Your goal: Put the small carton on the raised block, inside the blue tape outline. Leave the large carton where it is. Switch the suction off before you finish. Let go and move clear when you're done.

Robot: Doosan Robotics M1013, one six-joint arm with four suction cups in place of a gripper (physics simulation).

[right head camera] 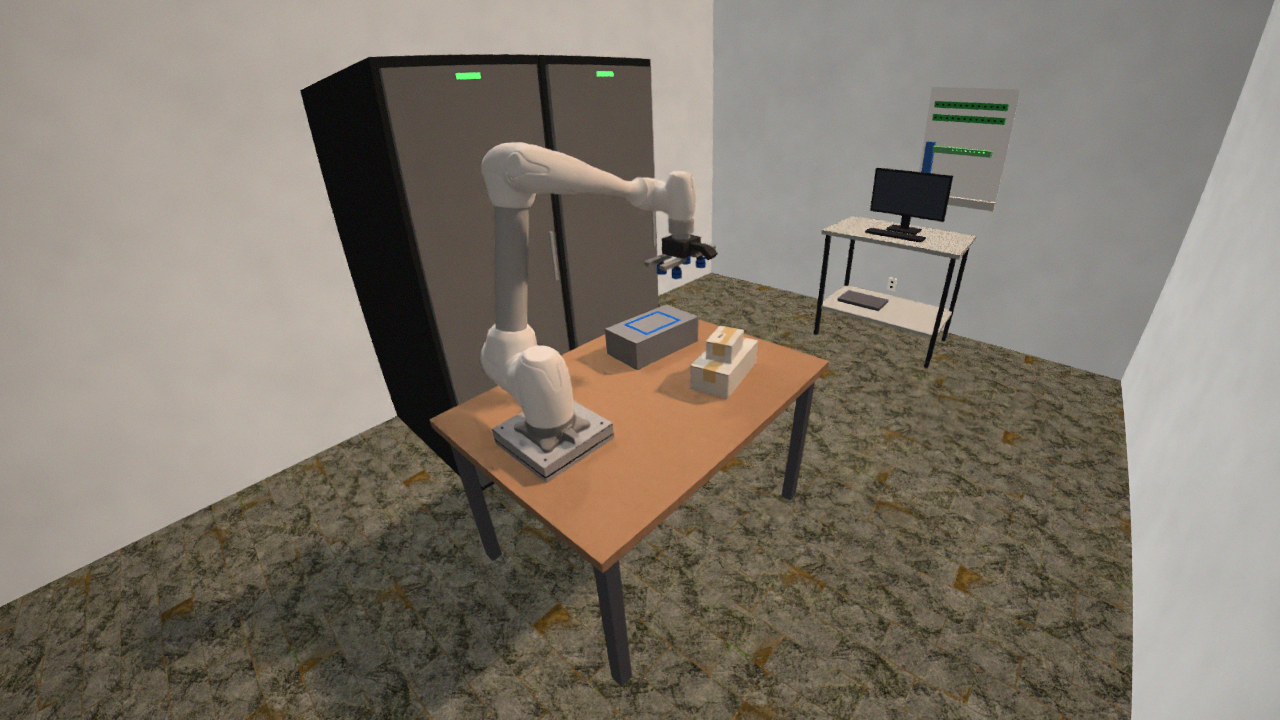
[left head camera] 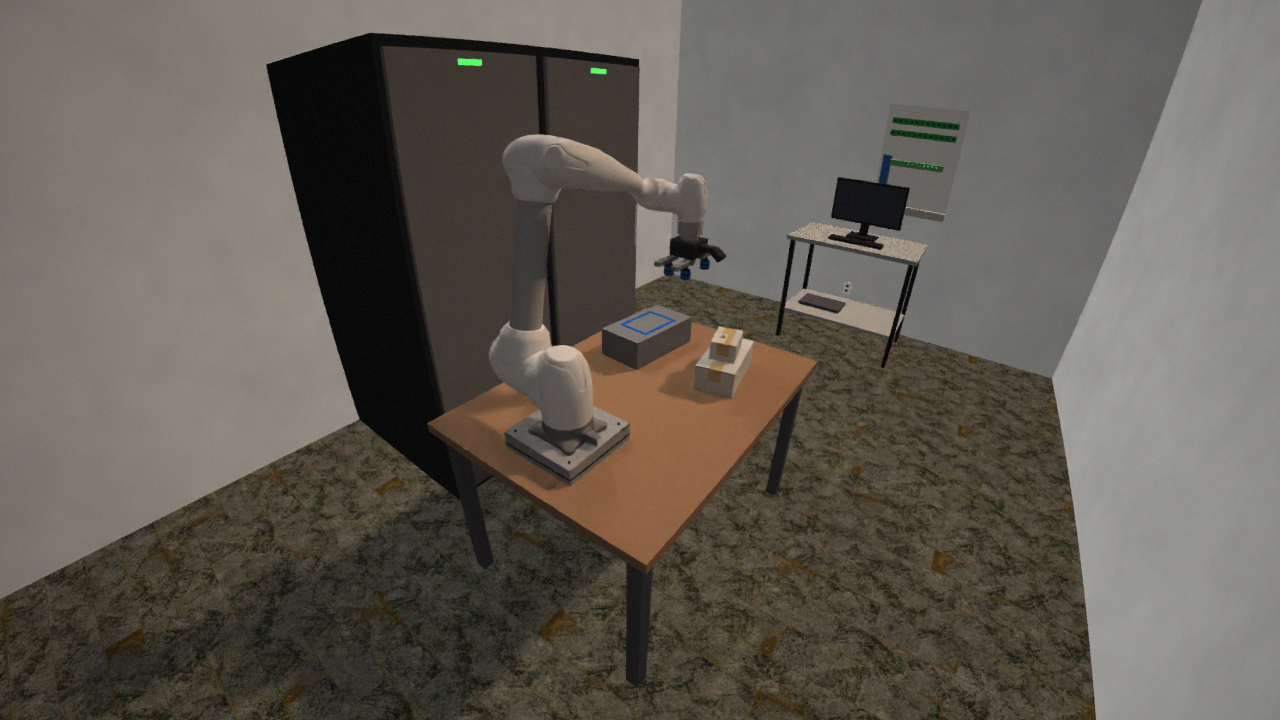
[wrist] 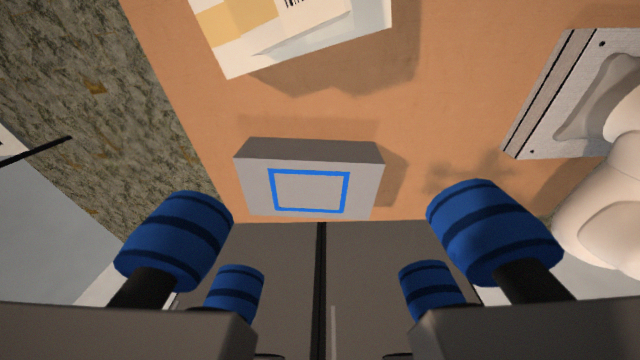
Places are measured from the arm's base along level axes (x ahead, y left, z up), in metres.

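Pixels of known places: end effector, tool point: [right head camera: 681,269] [left head camera: 686,270] [wrist: 329,249]; arm's base, origin of the base link: [right head camera: 552,427] [left head camera: 568,429] [wrist: 613,100].
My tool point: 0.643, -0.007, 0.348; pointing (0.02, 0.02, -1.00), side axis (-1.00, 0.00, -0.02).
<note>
For each thing: its top centre in the pictures, then the offset to it from my tool point, as dx, dy, dz. "spot": a spot on its surface instead. Level surfaces: height alone.
- small white carton, middle of its top: [right head camera: 725,335] [left head camera: 727,336] +0.050, -0.169, -0.235
- large white carton, middle of its top: [right head camera: 725,352] [left head camera: 726,352] +0.056, -0.171, -0.308
- grey raised block, middle of its top: [wrist: 308,193] [right head camera: 652,322] [left head camera: 648,322] +0.057, +0.207, -0.289
- blue tape outline, surface spot: [wrist: 310,172] [left head camera: 659,327] spot: +0.046, +0.140, -0.289
- wooden table, its level: dz -0.410
The small white carton [left head camera: 725,343] [right head camera: 724,343] with tan tape sits on top of the large white carton [left head camera: 716,379] [right head camera: 711,379]. Part of the stacked cartons shows at the top edge of the wrist view. The grey raised block [left head camera: 657,346] [right head camera: 662,343] [wrist: 310,150] stands beside them, with the blue tape outline [left head camera: 661,327] [wrist: 310,172] on its bare top. My gripper [left head camera: 686,267] [right head camera: 681,265] [wrist: 330,260], four blue suction cups pointing down, hangs high above the block and cartons. It is open, with nothing on the cups.
The wooden table [left head camera: 680,465] [right head camera: 662,456] carries the arm's base plate [left head camera: 572,459] [right head camera: 550,458]. A tall dark cabinet [left head camera: 465,223] [right head camera: 465,223] stands close behind the block. A side desk [left head camera: 895,245] [right head camera: 939,240] with a monitor [left head camera: 870,203] [right head camera: 911,194] stands farther back.
</note>
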